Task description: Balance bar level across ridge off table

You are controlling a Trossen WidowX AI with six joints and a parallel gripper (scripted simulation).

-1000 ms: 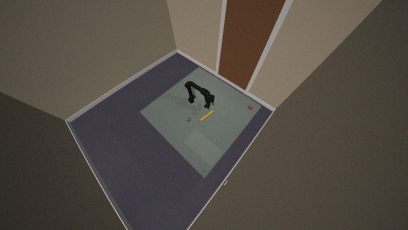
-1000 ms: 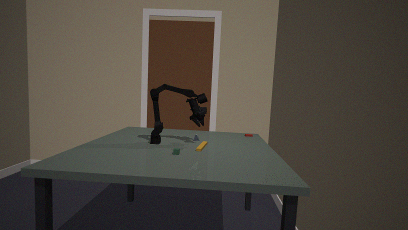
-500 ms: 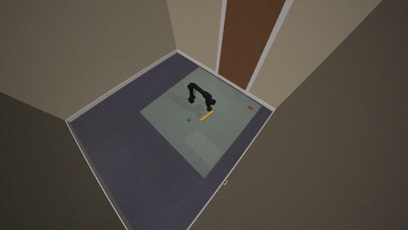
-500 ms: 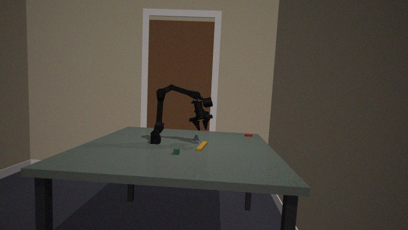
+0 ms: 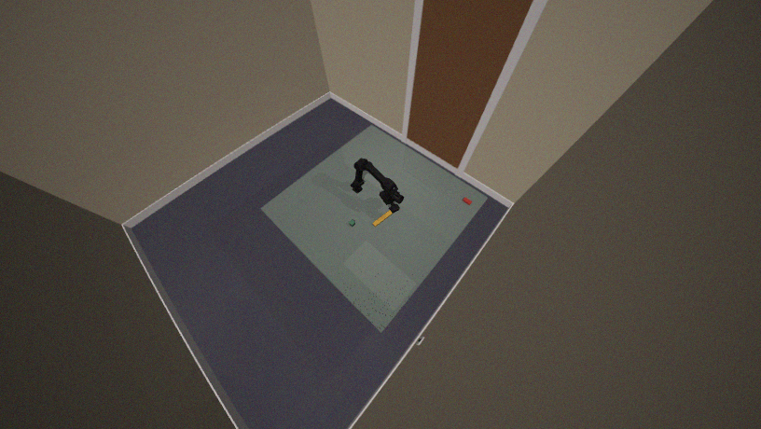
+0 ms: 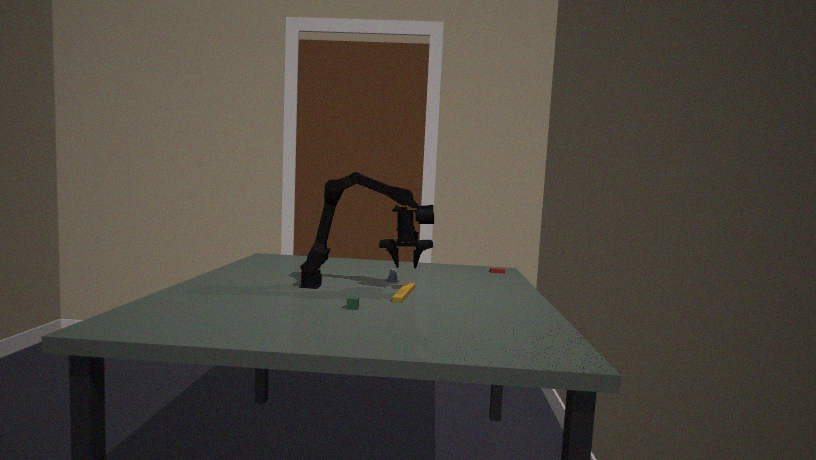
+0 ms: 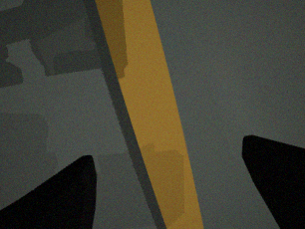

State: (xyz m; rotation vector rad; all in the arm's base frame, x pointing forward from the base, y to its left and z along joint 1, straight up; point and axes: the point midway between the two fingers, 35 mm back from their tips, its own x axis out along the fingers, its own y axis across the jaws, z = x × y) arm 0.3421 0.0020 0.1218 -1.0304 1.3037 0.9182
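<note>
Now: gripper tip 80 mm above the yellow bar and 30 mm to the left of it. From my gripper tip the other things lie so: green cube (250 mm to the right, 150 mm behind, 70 mm below); flat red block (500 mm to the left, 400 mm ahead, 80 mm below).
</note>
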